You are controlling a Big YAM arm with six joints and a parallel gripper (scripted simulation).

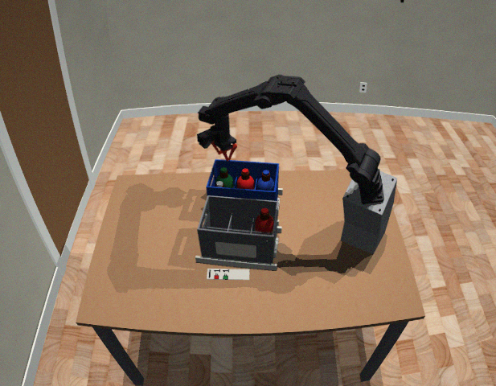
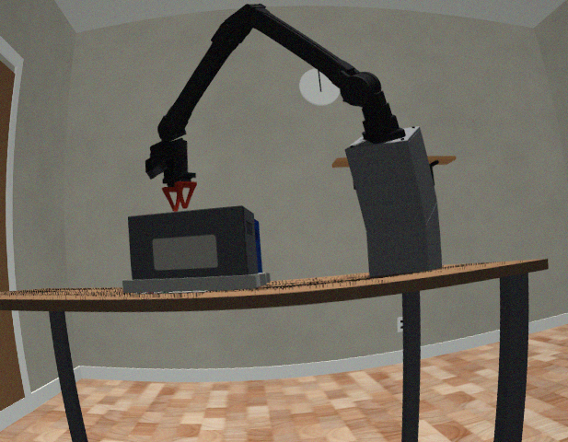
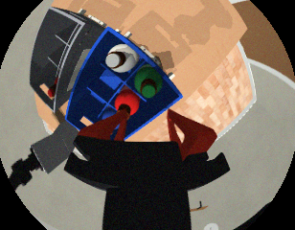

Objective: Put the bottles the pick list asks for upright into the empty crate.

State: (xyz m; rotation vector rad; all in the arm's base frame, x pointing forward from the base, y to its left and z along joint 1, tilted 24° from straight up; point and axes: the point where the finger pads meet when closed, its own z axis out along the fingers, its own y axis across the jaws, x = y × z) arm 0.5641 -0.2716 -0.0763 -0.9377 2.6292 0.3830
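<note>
The green-labelled bottle lies 14 cm below my hand and 1 cm ahead of it. From my hand the other things lie so: blue-labelled bottle (17 cm behind, 14 cm below, 1 cm to the left); then red-labelled bottle (24 cm to the left, 18 cm behind, 14 cm below); then grey crate (28 cm to the left, 15 cm below, 9 cm behind).
</note>
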